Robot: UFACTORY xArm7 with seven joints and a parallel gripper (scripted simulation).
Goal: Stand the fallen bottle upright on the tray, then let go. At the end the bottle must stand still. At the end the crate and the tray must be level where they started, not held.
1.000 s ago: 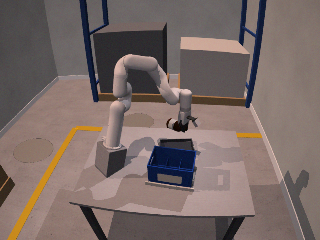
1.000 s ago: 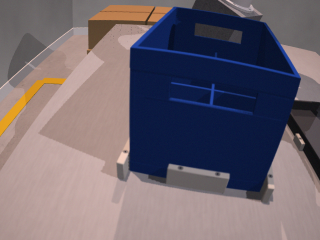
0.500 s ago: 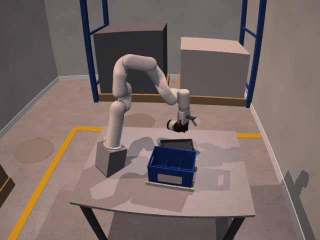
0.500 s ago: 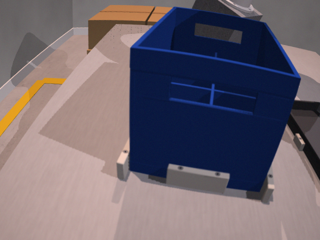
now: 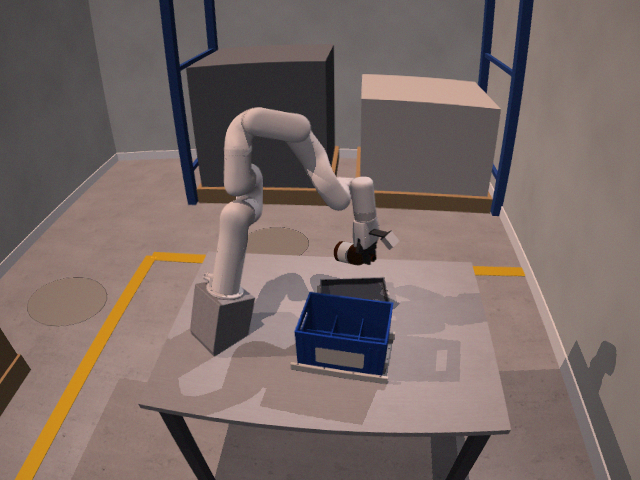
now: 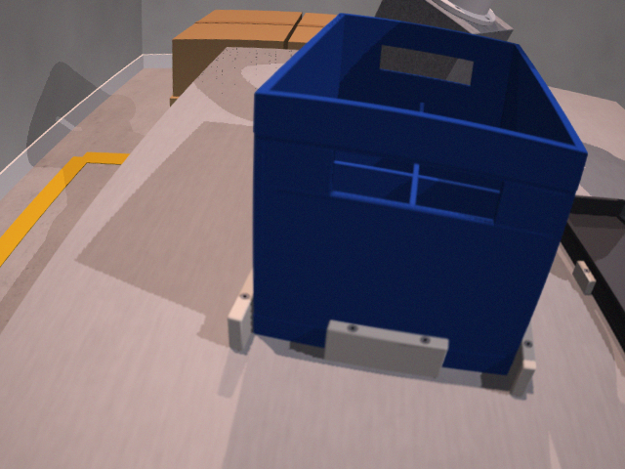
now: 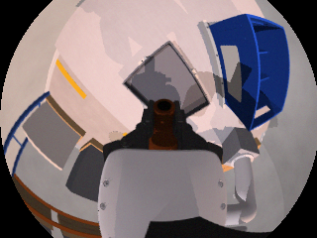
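Now: hand 5 cm past the brown bottle, 2 cm to the right of it and 2 cm above it. From my hand the other things lie so: blue crate (28 cm to the right, 12 cm below, 1 cm behind); then tray (19 cm below, 5 cm behind, 1 cm to the right).
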